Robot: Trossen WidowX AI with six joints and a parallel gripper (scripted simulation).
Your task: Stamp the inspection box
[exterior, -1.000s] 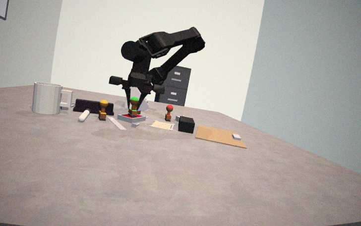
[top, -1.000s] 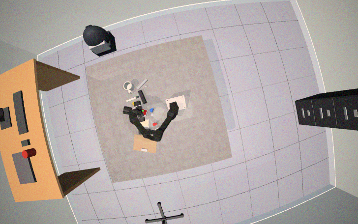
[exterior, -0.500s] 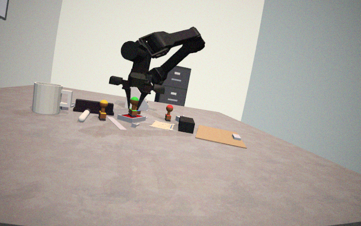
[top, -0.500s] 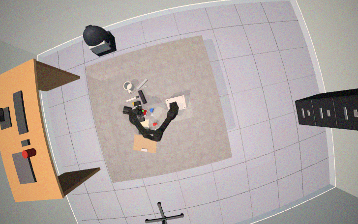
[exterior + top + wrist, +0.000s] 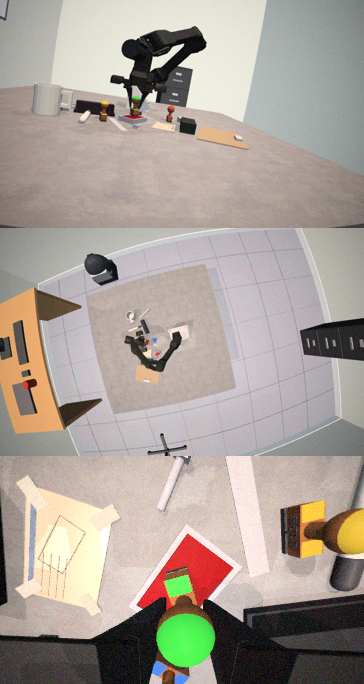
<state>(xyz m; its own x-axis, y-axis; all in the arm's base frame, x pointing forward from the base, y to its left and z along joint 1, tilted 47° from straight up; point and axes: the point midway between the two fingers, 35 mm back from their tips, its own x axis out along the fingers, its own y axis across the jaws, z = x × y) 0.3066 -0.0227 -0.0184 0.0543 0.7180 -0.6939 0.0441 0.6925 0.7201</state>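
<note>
The red ink pad lies 40 mm below my gripper tip. Also, from my gripper tip: ruler 80 mm ahead, 50 mm to the right, 40 mm below; green-knobbed stamp right at my gripper tip; blue-knobbed stamp 90 mm behind, 20 mm below, 10 mm to the left.
</note>
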